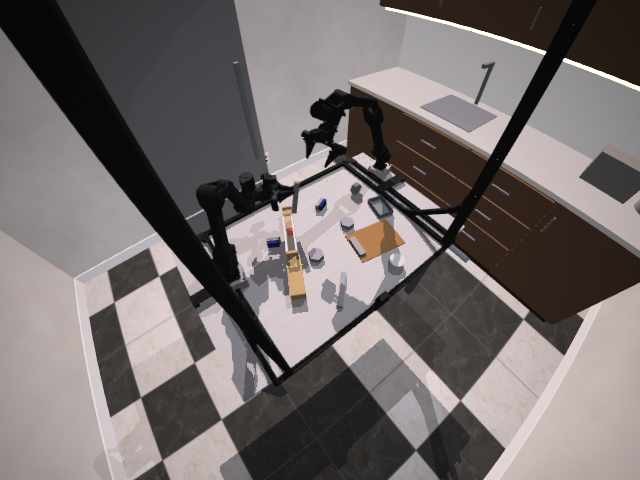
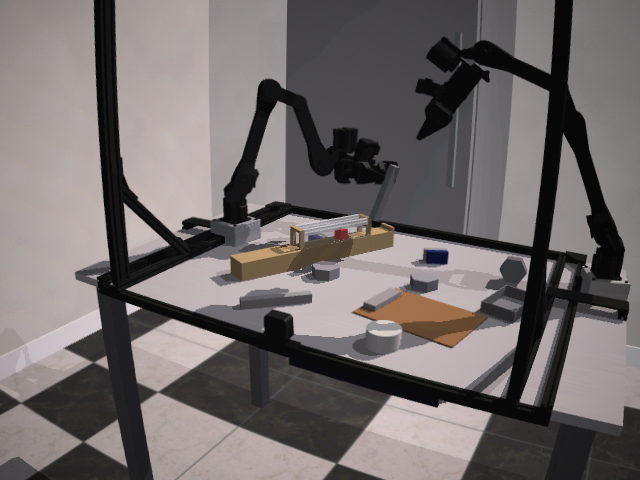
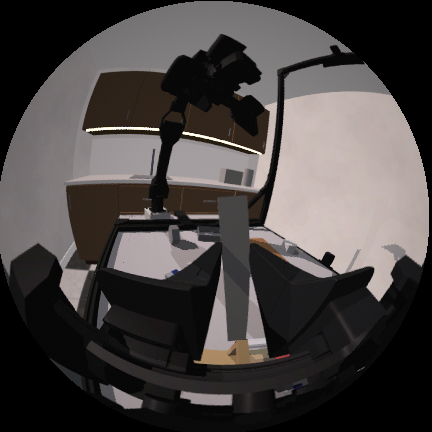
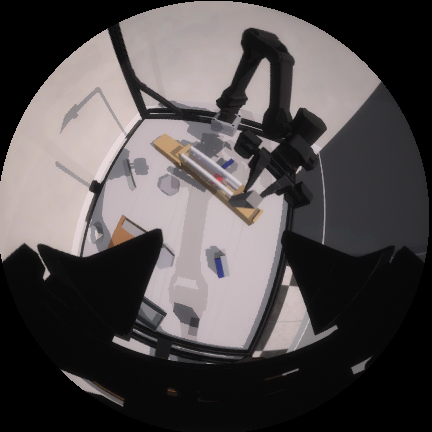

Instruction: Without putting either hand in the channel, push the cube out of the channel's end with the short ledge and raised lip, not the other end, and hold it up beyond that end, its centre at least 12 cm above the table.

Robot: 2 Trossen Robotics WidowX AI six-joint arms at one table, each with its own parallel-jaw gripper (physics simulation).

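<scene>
The red cube (image 1: 289, 231) (image 2: 341, 234) (image 4: 218, 178) sits inside the wooden channel (image 1: 296, 285) (image 2: 263, 264), between its end frames and under clear rails. The channel's short ledge with raised lip (image 2: 386, 227) (image 4: 257, 216) is at its far end; the long ledge is at the near end. My left gripper (image 1: 292, 190) (image 2: 391, 167) (image 3: 234, 248) is shut on a flat grey bar (image 1: 295, 199) (image 2: 383, 195) (image 3: 234, 285), which slants down by the short-ledge end. Whether the bar touches the channel is unclear. My right gripper (image 1: 317, 160) (image 2: 419, 138) (image 4: 223, 236) is open and empty, high above the table.
Blue blocks (image 1: 321, 204) (image 1: 273, 242) lie on both sides of the channel. Hexagonal blocks (image 1: 315, 255) (image 1: 346, 223), an orange mat (image 1: 385, 237) (image 2: 444, 325) with a small bar, a tray (image 2: 502, 304), a white cylinder (image 2: 383, 338) and a loose grey bar (image 2: 276, 299) stand around.
</scene>
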